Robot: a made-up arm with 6 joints. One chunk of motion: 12 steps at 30 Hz.
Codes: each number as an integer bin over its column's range. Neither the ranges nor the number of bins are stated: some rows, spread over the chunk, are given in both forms.
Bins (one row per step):
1: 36 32 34 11 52 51
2: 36 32 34 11 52 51
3: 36 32 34 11 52 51
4: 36 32 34 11 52 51
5: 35 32 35 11 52 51
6: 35 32 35 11 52 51
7: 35 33 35 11 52 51
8: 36 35 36 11 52 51
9: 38 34 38 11 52 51
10: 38 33 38 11 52 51
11: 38 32 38 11 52 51
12: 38 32 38 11 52 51
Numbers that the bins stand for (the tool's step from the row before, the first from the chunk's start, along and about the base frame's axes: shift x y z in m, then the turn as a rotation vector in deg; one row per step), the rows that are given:
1: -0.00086 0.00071 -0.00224 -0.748 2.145 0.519
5: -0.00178 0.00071 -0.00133 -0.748 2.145 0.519
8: -0.00086 0.00200 -0.00043 -0.748 2.145 0.519
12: 0.00098 0.00071 0.00138 -0.748 2.145 0.519
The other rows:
2: -0.00086 0.00071 -0.00224 -0.748 2.145 0.519
3: -0.00086 0.00071 -0.00224 -0.748 2.145 0.519
4: -0.00086 0.00071 -0.00224 -0.748 2.145 0.519
6: -0.00178 0.00071 -0.00133 -0.748 2.145 0.519
7: -0.00178 0.00114 -0.00133 -0.748 2.145 0.519
9: 0.00098 0.00157 0.00138 -0.748 2.145 0.519
10: 0.00098 0.00114 0.00138 -0.748 2.145 0.519
11: 0.00098 0.00071 0.00138 -0.748 2.145 0.519

